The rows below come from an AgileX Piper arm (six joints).
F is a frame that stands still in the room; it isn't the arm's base.
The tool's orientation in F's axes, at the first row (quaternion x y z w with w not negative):
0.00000 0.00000 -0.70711 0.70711
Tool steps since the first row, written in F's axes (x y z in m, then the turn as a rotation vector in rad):
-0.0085 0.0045 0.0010 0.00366 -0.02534 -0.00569
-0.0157 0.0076 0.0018 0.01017 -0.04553 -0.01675
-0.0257 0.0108 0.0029 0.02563 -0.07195 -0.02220
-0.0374 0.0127 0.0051 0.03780 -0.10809 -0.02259
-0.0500 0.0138 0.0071 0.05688 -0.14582 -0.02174
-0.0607 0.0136 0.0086 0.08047 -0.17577 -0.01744
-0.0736 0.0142 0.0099 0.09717 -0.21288 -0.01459
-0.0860 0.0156 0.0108 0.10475 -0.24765 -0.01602
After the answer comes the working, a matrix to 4 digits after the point.
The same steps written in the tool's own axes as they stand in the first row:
-0.0045 -0.0085 0.0010 0.02534 0.00366 -0.00569
-0.0076 -0.0157 0.0018 0.04553 0.01017 -0.01675
-0.0108 -0.0257 0.0029 0.07195 0.02563 -0.02220
-0.0127 -0.0374 0.0051 0.10809 0.03780 -0.02259
-0.0138 -0.0500 0.0071 0.14582 0.05688 -0.02174
-0.0136 -0.0607 0.0086 0.17577 0.08047 -0.01744
-0.0142 -0.0736 0.0099 0.21288 0.09717 -0.01459
-0.0156 -0.0860 0.0108 0.24765 0.10475 -0.01602

The tool's axes in the first row as the columns of a matrix, in F's axes (rounded; the answer above uses it unrounded):
0.0000 1.0000 0.0000
-1.0000 0.0000 0.0000
0.0000 0.0000 1.0000

